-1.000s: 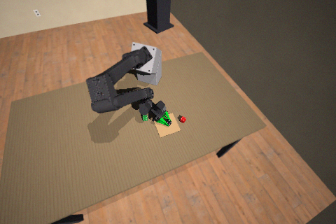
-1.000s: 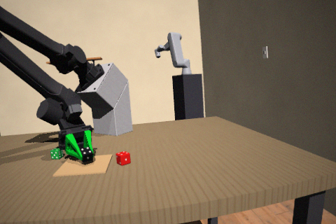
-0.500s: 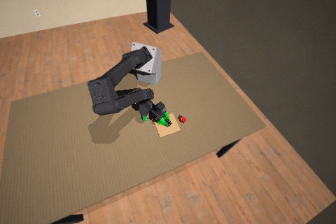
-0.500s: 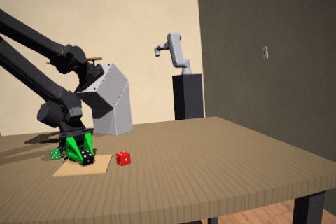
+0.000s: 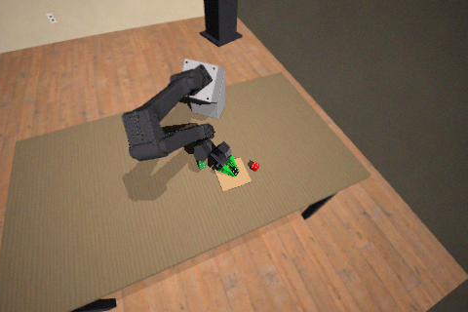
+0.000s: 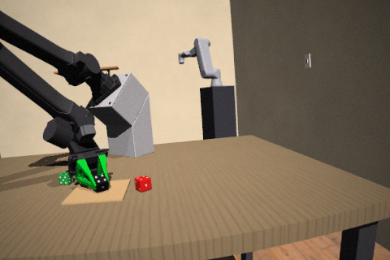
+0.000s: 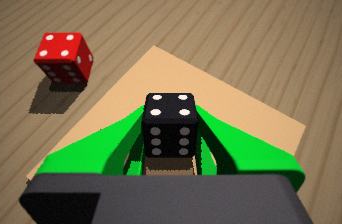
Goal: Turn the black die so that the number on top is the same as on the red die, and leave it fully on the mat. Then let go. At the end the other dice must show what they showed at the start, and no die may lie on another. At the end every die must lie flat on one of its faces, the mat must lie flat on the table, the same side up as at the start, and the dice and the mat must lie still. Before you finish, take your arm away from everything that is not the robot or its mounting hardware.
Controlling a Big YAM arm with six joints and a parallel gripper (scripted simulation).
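Now: the black die right at my hand. Round my hand: red die: 30 mm ahead, 100 mm to the left, 10 mm below; tan mat: 10 mm behind, 10 mm to the right, 20 mm below; green die: 140 mm behind, 90 mm to the right, 10 mm below.
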